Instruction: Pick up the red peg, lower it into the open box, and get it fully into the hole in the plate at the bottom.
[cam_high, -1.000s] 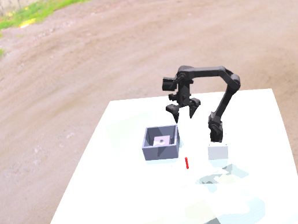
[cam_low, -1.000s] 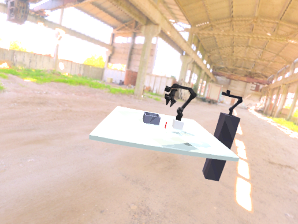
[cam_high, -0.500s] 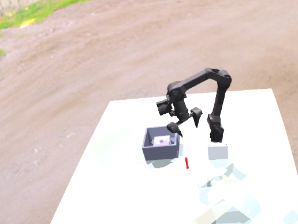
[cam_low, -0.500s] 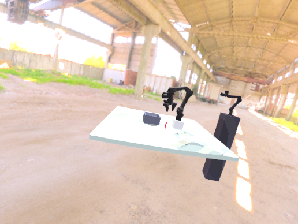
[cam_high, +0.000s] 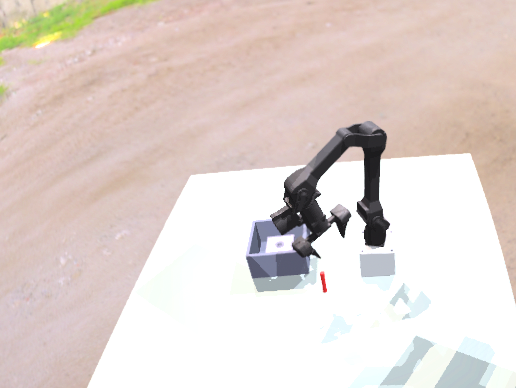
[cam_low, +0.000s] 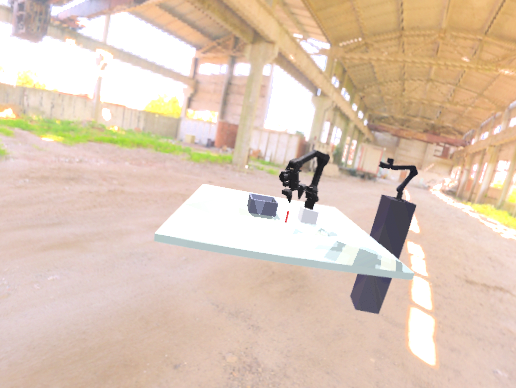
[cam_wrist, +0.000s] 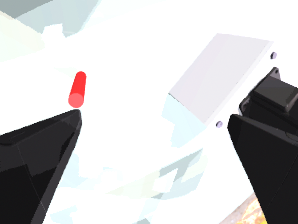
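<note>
Right now my gripper tip is 30 mm short of the red peg, 40 mm to the right of it and 100 mm above it. Round my gripper tip: grey box 210 mm ahead, 100 mm to the right, 120 mm below.
</note>
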